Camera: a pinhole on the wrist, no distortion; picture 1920 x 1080 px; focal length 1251.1 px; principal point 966.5 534.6 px. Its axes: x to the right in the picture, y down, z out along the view. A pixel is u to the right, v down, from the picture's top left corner.
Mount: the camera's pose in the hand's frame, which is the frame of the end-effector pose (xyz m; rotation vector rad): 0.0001 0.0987 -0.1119 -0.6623 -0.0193 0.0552
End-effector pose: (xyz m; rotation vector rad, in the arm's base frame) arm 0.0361 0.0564 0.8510 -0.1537 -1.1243 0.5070
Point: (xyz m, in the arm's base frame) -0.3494 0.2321 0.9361
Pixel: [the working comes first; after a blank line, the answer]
In the camera's frame: 0.0312 -0.1763 0.4571

1052 52
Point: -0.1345 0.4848 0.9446
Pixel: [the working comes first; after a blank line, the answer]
In the camera's frame: 0.2347 0.0705 0.3689

1763 774
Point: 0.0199 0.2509 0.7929
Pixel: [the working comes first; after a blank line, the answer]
In the camera's frame: 0.0422 0.0294 0.1183

1413 846
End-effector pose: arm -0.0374 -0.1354 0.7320 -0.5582 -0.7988 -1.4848
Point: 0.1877 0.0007 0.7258
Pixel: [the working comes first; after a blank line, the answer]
In the camera's frame: -0.1045 -0.0068 0.2275

392 497
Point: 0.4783 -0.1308 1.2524
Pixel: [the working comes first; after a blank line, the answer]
In the camera's frame: 0.3744 0.1318 0.5887

1762 815
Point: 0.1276 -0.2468 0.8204
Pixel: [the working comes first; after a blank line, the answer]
In the camera's frame: 0.1290 0.0129 0.0900

outside the picture
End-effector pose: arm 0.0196 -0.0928 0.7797 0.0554 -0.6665 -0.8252
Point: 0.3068 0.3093 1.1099
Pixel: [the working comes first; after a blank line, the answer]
In the camera's frame: 0.0614 0.1845 0.5166

1115 982
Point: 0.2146 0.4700 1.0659
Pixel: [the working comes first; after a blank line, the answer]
In the camera's frame: -0.1161 0.1906 0.5851

718 942
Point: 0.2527 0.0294 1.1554
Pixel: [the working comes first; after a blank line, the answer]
In the camera's frame: 0.2410 0.0005 0.3853

1749 536
